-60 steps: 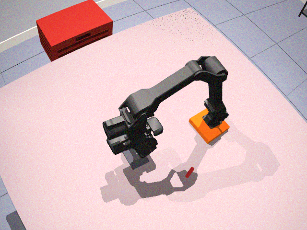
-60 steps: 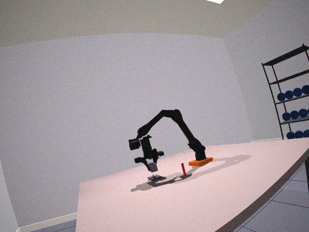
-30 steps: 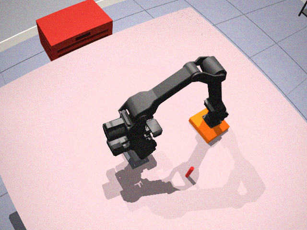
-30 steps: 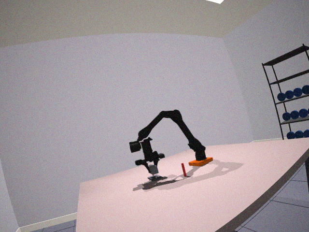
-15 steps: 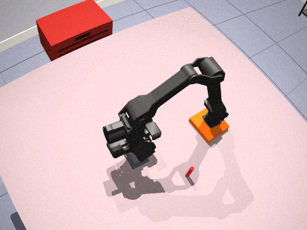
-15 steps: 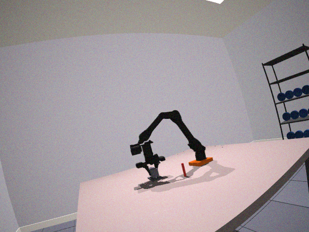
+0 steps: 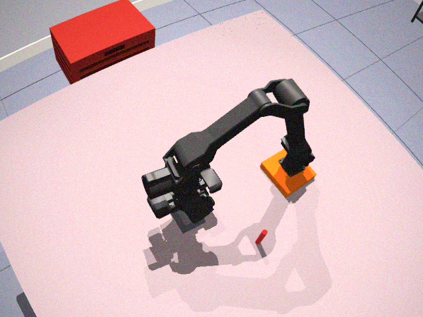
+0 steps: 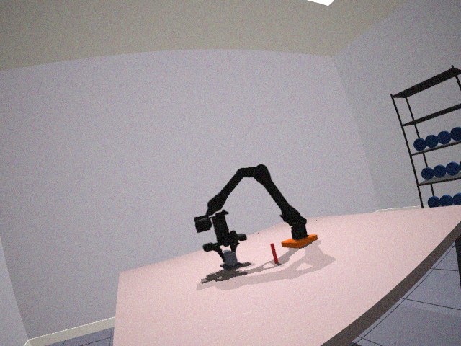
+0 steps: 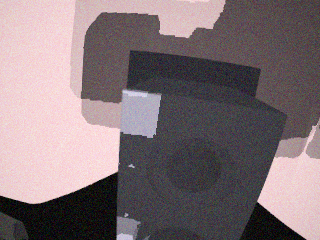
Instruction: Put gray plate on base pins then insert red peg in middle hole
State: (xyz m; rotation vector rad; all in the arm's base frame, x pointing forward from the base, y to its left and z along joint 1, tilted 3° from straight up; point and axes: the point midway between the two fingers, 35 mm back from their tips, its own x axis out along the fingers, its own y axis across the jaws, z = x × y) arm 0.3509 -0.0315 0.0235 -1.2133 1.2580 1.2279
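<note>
My gripper tip is now 3 cm below the gray plate. The rest, counted from my gripper tip: red peg (13 cm behind, 18 cm to the left, 2 cm above).
</note>
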